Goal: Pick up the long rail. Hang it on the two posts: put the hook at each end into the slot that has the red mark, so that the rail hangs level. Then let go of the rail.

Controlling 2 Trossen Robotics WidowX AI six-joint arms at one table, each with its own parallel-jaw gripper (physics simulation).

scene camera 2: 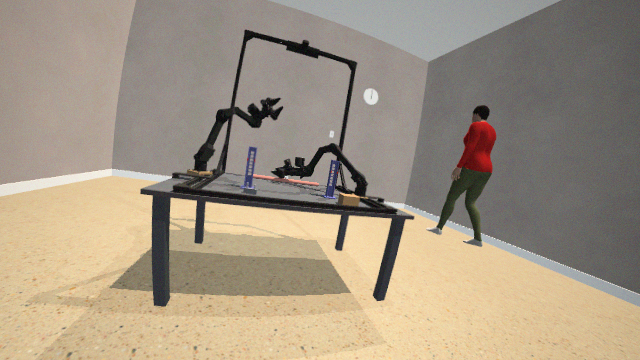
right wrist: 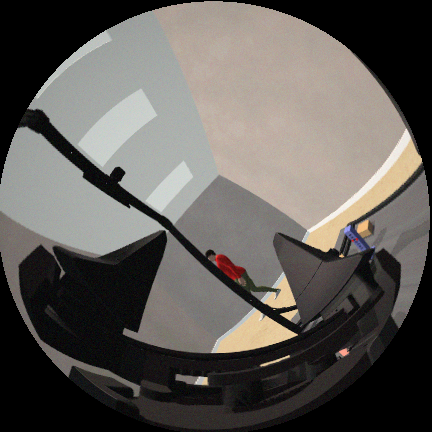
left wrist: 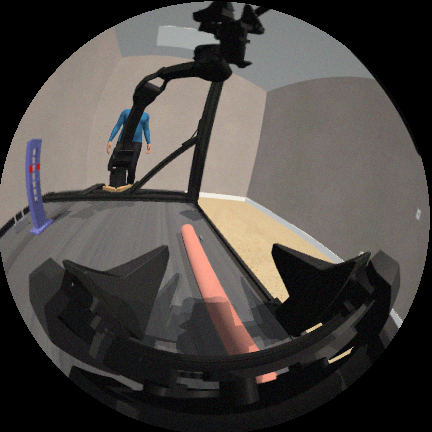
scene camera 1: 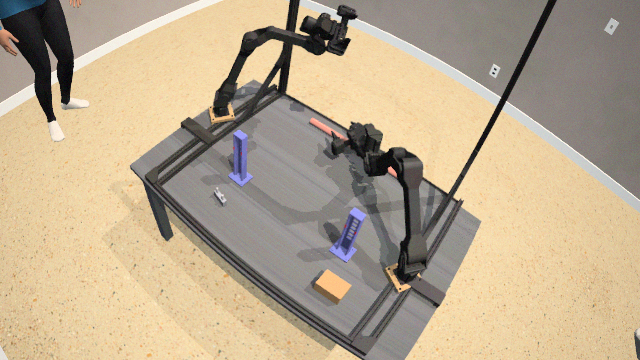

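The long salmon rail lies on the table near its far edge; its hooks are not clear. Two blue-violet posts stand upright: one at the left and one at the right. Both have slots and red marks. My left gripper is open and empty above the rail, which runs between and below its fingers in the left wrist view. My right gripper is open and empty, raised high, away from the rail.
An orange-tan box lies beside the right post's base. A small grey part lies near the left post. Black frame bars run along the edges of the table, with a tall black frame at the far side.
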